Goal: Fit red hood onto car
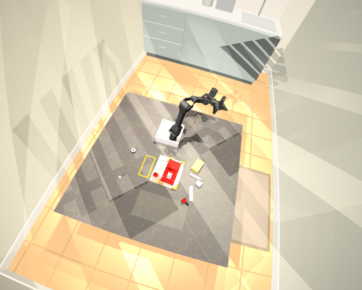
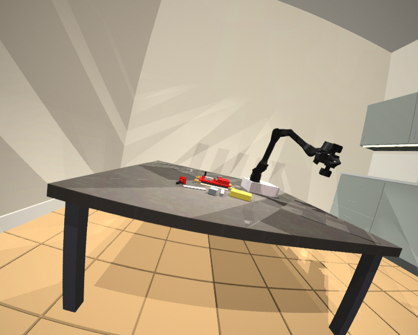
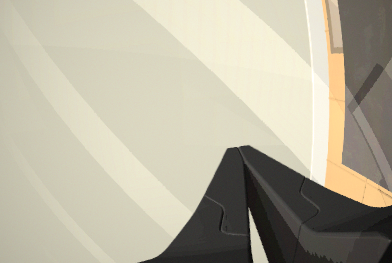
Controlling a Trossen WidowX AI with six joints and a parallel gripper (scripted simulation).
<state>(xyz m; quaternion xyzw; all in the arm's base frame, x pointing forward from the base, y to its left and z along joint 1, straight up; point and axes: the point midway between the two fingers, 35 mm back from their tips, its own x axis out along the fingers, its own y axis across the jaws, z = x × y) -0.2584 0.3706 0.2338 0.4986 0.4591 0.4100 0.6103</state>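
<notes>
My gripper tip is 49 cm short of the red hood, 35 cm to the left of it and 26 cm above it. From my gripper tip the other things lie so: yellow block: 44 cm ahead, 28 cm below, 14 cm to the right; then white engine block: 59 cm ahead, 35 cm to the right, 27 cm below; then cream jig: 55 cm ahead, 37 cm to the right, 29 cm below.
</notes>
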